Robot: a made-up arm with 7 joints. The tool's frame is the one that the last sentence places.
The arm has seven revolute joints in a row. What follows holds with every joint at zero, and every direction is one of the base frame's. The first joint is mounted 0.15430 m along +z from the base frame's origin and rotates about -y. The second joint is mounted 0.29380 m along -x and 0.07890 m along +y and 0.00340 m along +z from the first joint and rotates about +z. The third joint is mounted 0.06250 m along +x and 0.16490 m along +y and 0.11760 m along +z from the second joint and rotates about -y. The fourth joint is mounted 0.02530 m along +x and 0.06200 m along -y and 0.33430 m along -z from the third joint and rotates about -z. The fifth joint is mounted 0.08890 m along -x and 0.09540 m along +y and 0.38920 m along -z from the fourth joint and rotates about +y. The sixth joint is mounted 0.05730 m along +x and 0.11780 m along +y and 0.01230 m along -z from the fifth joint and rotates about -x. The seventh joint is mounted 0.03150 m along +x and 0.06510 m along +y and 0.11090 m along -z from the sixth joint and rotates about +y. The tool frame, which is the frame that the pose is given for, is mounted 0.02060 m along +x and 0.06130 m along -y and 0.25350 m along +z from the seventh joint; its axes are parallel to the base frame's.
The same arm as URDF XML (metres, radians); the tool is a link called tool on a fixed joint. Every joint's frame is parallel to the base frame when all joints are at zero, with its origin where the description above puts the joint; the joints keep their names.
<robot name="arm">
<joint name="joint 1" type="continuous"><parent link="base_link"/><child link="link1"/><origin xyz="0 0 0.1543" rpy="0 0 0"/><axis xyz="0 -1 0"/></joint>
<joint name="joint 2" type="continuous"><parent link="link1"/><child link="link2"/><origin xyz="-0.2938 0.0789 0.0034" rpy="0 0 0"/><axis xyz="0 0 1"/></joint>
<joint name="joint 3" type="continuous"><parent link="link2"/><child link="link3"/><origin xyz="0.0625 0.1649 0.1176" rpy="0 0 0"/><axis xyz="0 -1 0"/></joint>
<joint name="joint 4" type="continuous"><parent link="link3"/><child link="link4"/><origin xyz="0.0253 -0.062 -0.3343" rpy="0 0 0"/><axis xyz="0 0 -1"/></joint>
<joint name="joint 5" type="continuous"><parent link="link4"/><child link="link5"/><origin xyz="-0.0889 0.0954 -0.3892" rpy="0 0 0"/><axis xyz="0 1 0"/></joint>
<joint name="joint 6" type="continuous"><parent link="link5"/><child link="link6"/><origin xyz="0.0573 0.1178 -0.0123" rpy="0 0 0"/><axis xyz="-1 0 0"/></joint>
<joint name="joint 7" type="continuous"><parent link="link6"/><child link="link7"/><origin xyz="0.0315 0.0651 -0.1109" rpy="0 0 0"/><axis xyz="0 1 0"/></joint>
<joint name="tool_joint" type="fixed"><parent link="link7"/><child link="tool"/><origin xyz="0.0206 -0.0613 0.2535" rpy="0 0 0"/></joint>
<link name="base_link"/>
<link name="link1"/>
<link name="link2"/>
<link name="link3"/>
<link name="link4"/>
<link name="link5"/>
<link name="link6"/>
<link name="link7"/>
<link name="tool"/>
</robot>

